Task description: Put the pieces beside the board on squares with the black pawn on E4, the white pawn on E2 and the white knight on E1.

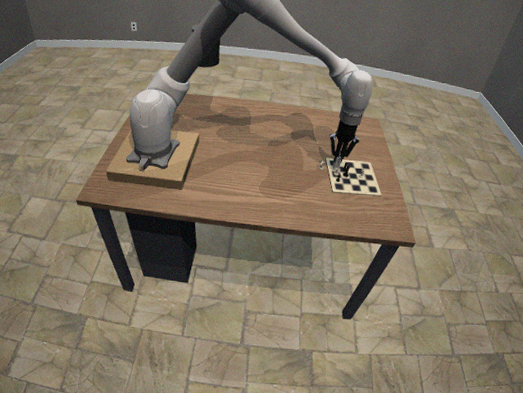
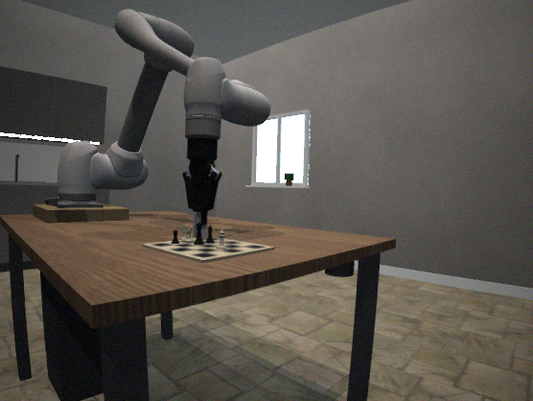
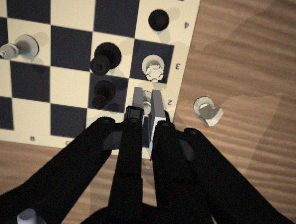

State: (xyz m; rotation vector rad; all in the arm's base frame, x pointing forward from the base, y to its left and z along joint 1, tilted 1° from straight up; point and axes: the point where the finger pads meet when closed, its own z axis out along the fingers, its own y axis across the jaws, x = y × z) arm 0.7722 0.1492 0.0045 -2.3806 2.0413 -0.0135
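The white pawn is 3 cm below my hand. The rest, counted from my hand: white knight: 6 cm behind, 3 cm below, 1 cm to the right; then black pawn: 8 cm to the right, 3 cm below, 1 cm ahead; then chessboard: 8 cm ahead, 4 cm below, 3 cm to the right.
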